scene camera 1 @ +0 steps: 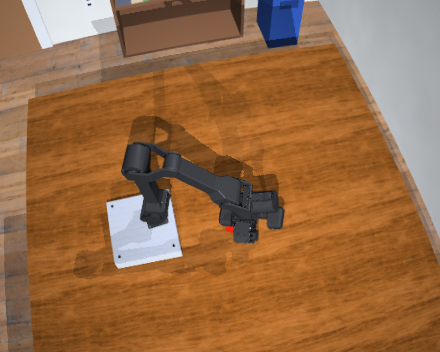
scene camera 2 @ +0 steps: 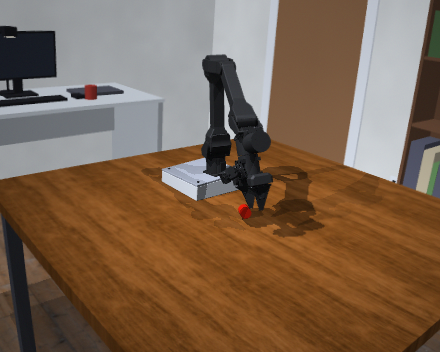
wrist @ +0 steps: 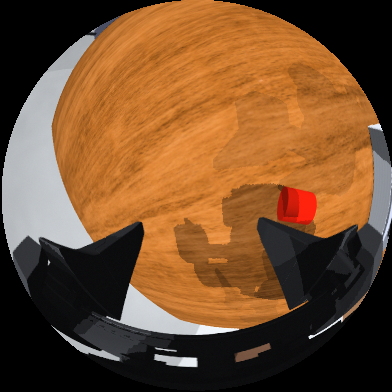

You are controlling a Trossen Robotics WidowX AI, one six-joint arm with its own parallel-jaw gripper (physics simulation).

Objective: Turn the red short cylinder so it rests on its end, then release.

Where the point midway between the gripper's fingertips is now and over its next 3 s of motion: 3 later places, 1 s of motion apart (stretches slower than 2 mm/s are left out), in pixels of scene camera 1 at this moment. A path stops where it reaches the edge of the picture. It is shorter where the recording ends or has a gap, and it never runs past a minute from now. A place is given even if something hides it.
My gripper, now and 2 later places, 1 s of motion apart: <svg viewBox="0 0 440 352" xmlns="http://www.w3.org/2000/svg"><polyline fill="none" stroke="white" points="260,225 234,223 217,210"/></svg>
